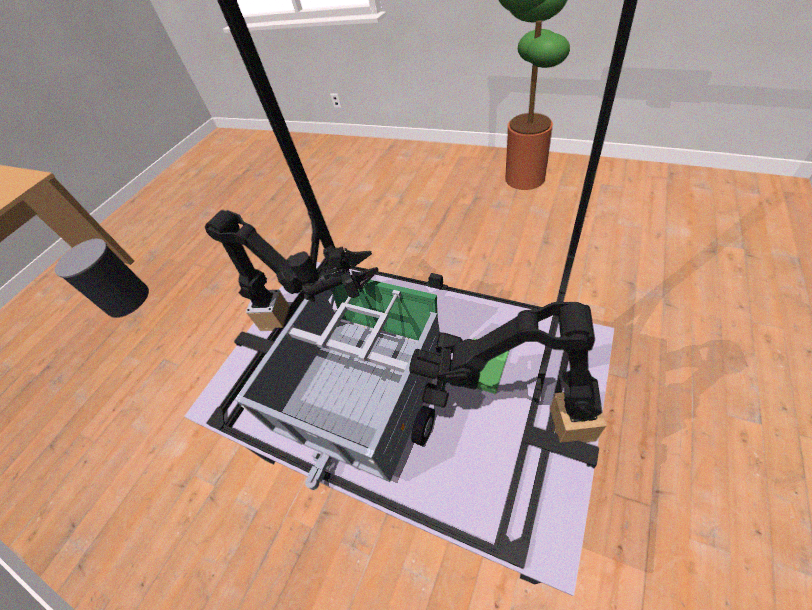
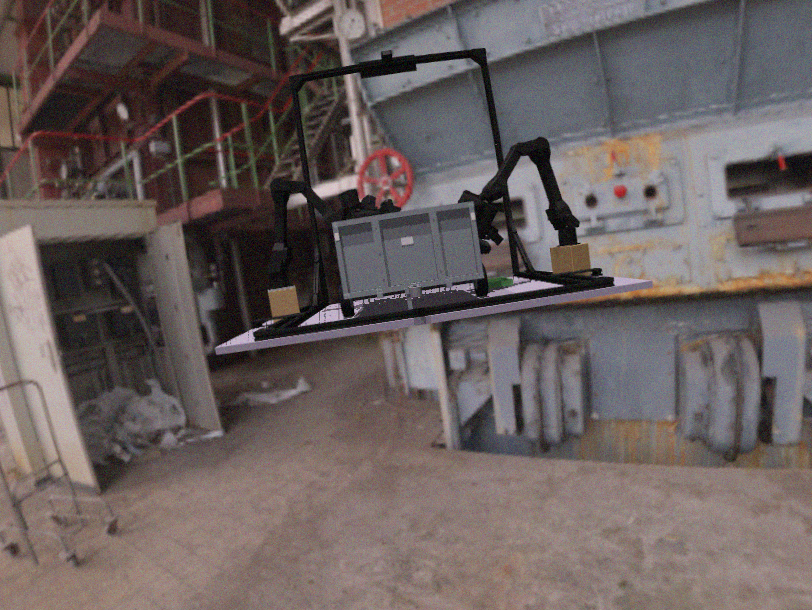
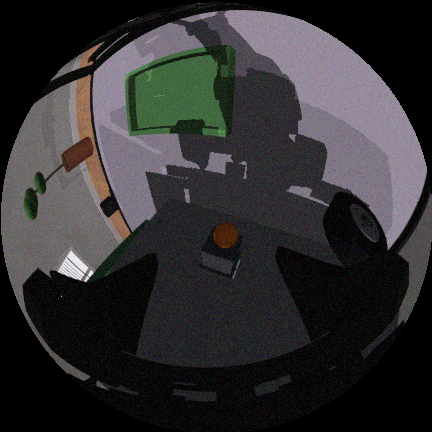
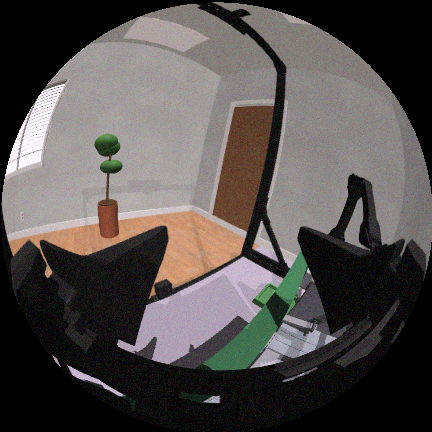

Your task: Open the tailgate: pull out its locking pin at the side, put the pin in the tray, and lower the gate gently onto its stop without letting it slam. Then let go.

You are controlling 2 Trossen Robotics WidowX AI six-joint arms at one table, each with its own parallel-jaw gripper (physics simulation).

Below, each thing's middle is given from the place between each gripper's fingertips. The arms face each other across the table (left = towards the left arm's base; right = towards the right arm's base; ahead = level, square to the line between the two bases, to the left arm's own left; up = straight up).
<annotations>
Right now the green tray (image 1: 490, 376) is 12 cm behind my left hand, 11 cm to the left of it and 11 cm below it. The rest, counted from my left hand: grey truck bed (image 1: 343, 390) (14 cm ahead, 19 cm to the right, 2 cm above).
The grey truck bed is 29 cm ahead of my right hand, 19 cm below it and 4 cm to the left of it. The rest, counted from my right hand: green tray: 34 cm to the left, 32 cm below, 4 cm ahead.
</annotations>
